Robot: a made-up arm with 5 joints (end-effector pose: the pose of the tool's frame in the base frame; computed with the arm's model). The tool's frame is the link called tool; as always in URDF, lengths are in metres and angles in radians.
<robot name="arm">
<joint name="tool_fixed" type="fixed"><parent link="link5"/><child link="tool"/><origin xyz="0.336 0.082 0.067" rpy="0 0 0"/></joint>
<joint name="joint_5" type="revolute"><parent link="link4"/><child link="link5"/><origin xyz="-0.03 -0.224 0.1" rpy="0 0 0"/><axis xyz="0 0 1"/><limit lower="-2.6" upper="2.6"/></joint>
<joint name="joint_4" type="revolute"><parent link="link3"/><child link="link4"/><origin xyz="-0.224 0.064 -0.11" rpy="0 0 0"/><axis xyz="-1 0 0"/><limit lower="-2.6" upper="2.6"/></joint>
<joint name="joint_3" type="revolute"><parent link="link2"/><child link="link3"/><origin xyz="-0.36 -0.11 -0.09" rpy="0 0 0"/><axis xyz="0 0 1"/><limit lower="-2.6" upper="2.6"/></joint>
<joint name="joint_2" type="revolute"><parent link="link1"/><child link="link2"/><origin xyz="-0.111 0.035 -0.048" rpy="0 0 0"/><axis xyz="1 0 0"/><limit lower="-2.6" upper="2.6"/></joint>
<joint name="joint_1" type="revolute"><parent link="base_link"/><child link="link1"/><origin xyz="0 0 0.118" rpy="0 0 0"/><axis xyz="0 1 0"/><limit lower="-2.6" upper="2.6"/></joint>
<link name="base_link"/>
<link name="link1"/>
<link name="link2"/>
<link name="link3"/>
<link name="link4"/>
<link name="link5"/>
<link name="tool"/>
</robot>
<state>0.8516 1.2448 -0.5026 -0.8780 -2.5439</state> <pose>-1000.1 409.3 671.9 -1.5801 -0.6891 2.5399</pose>
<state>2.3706 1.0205 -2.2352 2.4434 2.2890</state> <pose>-38.3 402.9 143.1 -1.3830 0.3245 1.1614</pose>
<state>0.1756 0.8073 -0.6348 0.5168 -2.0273</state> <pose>-929.3 -257.6 250.8 -0.5772 -0.1848 -2.5179</pose>
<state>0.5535 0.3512 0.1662 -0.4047 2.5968</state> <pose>-1003.6 -230.5 450.0 -0.5005 -0.8389 2.7773</pose>
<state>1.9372 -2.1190 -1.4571 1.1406 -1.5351</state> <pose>-84.1 331.1 691.7 -2.6127 -0.5552 1.8438</pose>
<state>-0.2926 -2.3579 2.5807 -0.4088 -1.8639</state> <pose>34.0 -291.9 140.5 -2.4824 -0.0646 -0.7589</pose>
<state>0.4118 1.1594 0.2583 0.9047 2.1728</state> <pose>-984.9 109.2 403.3 -0.0155 -0.3319 2.2544</pose>
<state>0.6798 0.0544 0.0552 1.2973 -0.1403</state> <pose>-314.1 101.6 350.7 -1.2327 0.5440 0.0112</pose>
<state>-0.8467 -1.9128 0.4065 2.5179 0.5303</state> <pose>-388.3 -298.3 -252.4 2.1528 -0.9328 -0.4634</pose>
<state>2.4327 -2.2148 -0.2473 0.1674 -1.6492</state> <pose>802.9 390.0 376.1 -0.9962 0.2891 0.8090</pose>
